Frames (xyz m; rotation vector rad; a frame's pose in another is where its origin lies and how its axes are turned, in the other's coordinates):
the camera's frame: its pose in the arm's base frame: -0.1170 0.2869 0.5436 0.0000 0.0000 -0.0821
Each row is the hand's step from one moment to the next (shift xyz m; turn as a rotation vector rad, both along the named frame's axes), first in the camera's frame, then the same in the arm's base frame.
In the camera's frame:
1: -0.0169 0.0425 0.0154 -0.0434 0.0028 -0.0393
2: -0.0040 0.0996 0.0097 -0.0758 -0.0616 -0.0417
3: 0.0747 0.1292 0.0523 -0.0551 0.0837 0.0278
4: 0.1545 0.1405 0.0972 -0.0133 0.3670 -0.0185
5: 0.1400 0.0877 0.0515 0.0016 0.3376 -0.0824
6: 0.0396 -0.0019 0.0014 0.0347 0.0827 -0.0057
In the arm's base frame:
1: -0.0134 0.0437 0.0154 -0.0430 0.0063 -0.0393
2: 0.0042 0.0996 0.0097 -0.0806 -0.0552 -0.0417
3: 0.0850 0.1226 0.0523 -0.0481 0.0879 0.0278
4: 0.1655 0.1274 0.0972 0.0168 0.3669 -0.0185
5: 0.1467 0.0759 0.0515 0.0293 0.3363 -0.0824
6: 0.0393 -0.0051 0.0014 0.0414 0.0796 -0.0057

